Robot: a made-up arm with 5 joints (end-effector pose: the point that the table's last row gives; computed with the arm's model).
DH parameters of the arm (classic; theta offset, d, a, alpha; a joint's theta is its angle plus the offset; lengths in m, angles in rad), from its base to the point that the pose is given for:
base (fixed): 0.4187 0 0.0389 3.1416
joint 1: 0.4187 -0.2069 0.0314 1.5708
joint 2: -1.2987 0 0.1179 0
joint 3: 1.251 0 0.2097 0
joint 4: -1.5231 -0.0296 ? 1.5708
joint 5: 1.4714 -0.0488 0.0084 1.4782
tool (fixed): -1.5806 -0.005 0 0
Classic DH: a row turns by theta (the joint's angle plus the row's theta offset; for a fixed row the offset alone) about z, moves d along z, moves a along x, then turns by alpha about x.
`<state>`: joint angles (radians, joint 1 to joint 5).
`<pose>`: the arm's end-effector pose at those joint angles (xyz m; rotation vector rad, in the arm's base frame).
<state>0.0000 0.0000 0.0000 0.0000 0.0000</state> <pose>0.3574 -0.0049 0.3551 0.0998 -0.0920 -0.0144</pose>
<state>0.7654 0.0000 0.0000 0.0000 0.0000</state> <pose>0.2532 -0.2221 0.3551 0.0597 -0.1258 -0.7786</pose>
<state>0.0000 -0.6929 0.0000 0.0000 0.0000</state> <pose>0.1957 -0.0049 0.5065 0.1013 -0.7843 0.0209</pose>
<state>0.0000 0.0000 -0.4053 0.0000 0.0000</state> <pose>0.3227 -0.0049 0.4543 0.1017 -0.4970 0.0060</pose>
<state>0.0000 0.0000 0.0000 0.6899 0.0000</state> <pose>0.3618 -0.0049 0.3181 0.0904 0.5973 -0.0480</pose>
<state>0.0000 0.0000 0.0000 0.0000 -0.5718</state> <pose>0.3574 -0.0041 0.3606 0.6712 -0.0858 -0.0405</pose>
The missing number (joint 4, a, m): 0.0288
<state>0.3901 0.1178 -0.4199 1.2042 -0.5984</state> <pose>0.3309 -0.1272 0.3680 0.7788 0.6543 -0.7072</pose>
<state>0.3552 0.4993 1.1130 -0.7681 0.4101</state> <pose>0.1810 -0.0628 0.0592 -0.1516 0.7838 -0.2018</pose>
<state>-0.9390 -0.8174 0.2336 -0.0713 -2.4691</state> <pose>0.1549 0.1214 0.4913 2.5392 0.9640 1.0425</pose>
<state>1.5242 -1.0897 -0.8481 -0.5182 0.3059</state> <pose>0.0043 0.2059 0.4935 -1.9665 -1.9165 -0.7797</pose>
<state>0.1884 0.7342 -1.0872 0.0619 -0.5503</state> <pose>0.3881 -0.0717 0.3946 0.6151 -0.4268 -0.1241</pose>
